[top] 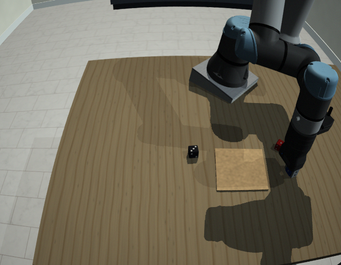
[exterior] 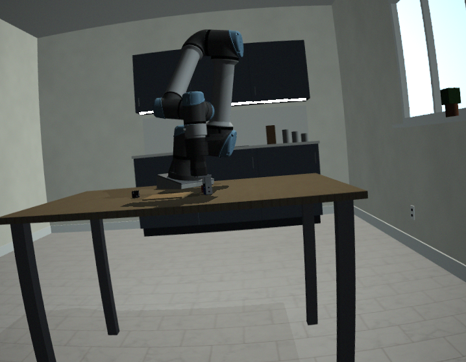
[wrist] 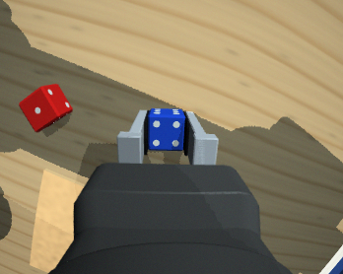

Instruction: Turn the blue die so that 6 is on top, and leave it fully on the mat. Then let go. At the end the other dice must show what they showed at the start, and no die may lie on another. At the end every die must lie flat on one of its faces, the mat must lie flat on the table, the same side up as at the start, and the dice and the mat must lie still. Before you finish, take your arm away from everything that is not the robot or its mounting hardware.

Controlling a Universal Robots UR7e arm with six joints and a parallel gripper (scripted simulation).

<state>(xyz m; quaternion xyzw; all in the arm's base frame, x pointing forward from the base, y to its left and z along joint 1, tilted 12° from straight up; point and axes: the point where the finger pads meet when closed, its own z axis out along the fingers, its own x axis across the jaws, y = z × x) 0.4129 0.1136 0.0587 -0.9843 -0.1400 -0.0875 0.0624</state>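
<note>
Now: hand 1 cm above the blue die. The rest, counted from my hand: black die 27 cm to the right, 8 cm behind, 1 cm below; red die 9 cm behind, 1 cm to the right, 1 cm below; tan mat 15 cm to the right, 2 cm below, 2 cm behind.
</note>
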